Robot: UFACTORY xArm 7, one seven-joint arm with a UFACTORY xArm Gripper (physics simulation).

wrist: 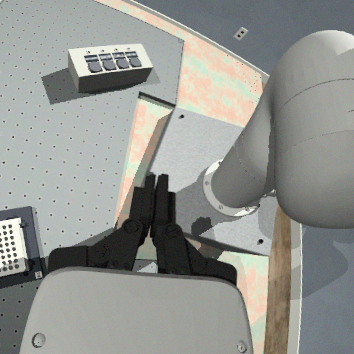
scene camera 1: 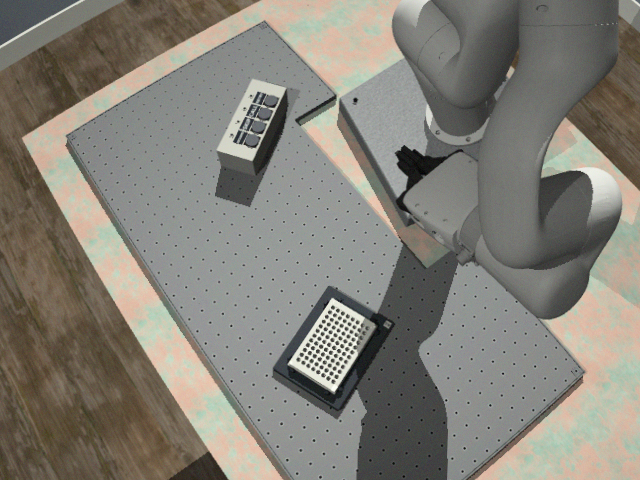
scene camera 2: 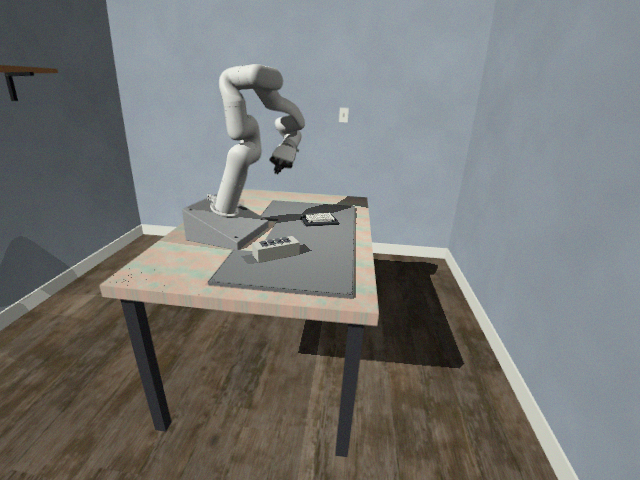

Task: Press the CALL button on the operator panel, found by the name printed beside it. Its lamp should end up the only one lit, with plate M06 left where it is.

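Frame: origin at the arm's base, x ahead, y right, z down, level; centimetres.
Seen in the pictures: gripper, fingertip midpoint: [wrist: 154,184] [scene camera 1: 403,155] [scene camera 2: 276,171]; arm's base, origin of the base link: [wrist: 231,186] [scene camera 1: 461,113] [scene camera 2: 224,209].
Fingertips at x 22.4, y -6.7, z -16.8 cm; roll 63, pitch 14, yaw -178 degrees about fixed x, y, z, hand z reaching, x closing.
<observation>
Pixels of each thing's middle, then the offset from my fingertips to it. Level surfaces: height alone.
- operator panel, body centre: [scene camera 1: 253,126] [wrist: 110,65] [scene camera 2: 276,248] dy +30.4, dx +5.7, dz +22.7 cm
- CALL, body centre: [scene camera 1: 264,114] [wrist: 122,63] dy +29.7, dx +3.4, dz +20.3 cm
- white plate, body centre: [scene camera 1: 333,345] [scene camera 2: 319,217] dy -9.9, dx +19.2, dz +23.6 cm
- dark holder, body centre: [scene camera 1: 333,346] [scene camera 2: 319,219] dy -9.9, dx +19.2, dz +24.4 cm
- grey perforated board, its level: dz +25.5 cm
- pink-and-green table, its level: dz +26.8 cm
The operator panel [scene camera 1: 235,150] [scene camera 2: 277,251] [wrist: 112,81] is a pale box with a row of four dark round buttons, printed labels and small lamp dots. The button beside the label that appears to read CALL [scene camera 1: 264,113] [wrist: 122,63] is second from the top in scene camera 1. The lamp dots look dark; I see none lit. The white plate [scene camera 1: 333,343] [scene camera 2: 320,218] [wrist: 10,247], full of round wells, sits in a dark holder [scene camera 1: 305,330] [wrist: 32,240]; I cannot read its name. My gripper [scene camera 1: 402,154] [scene camera 2: 277,171] [wrist: 154,184] is shut and empty, high above the robot's base, away from panel and plate.
Panel and holder stand on a grey perforated board [scene camera 1: 217,248] [scene camera 2: 325,268] [wrist: 80,150] on the pink-and-green table [scene camera 1: 77,227] [scene camera 2: 170,268]. The arm's grey base block [scene camera 1: 379,118] [scene camera 2: 211,229] [wrist: 185,145] stands beside the board's notch. The arm's shadow crosses the board near the holder.
</observation>
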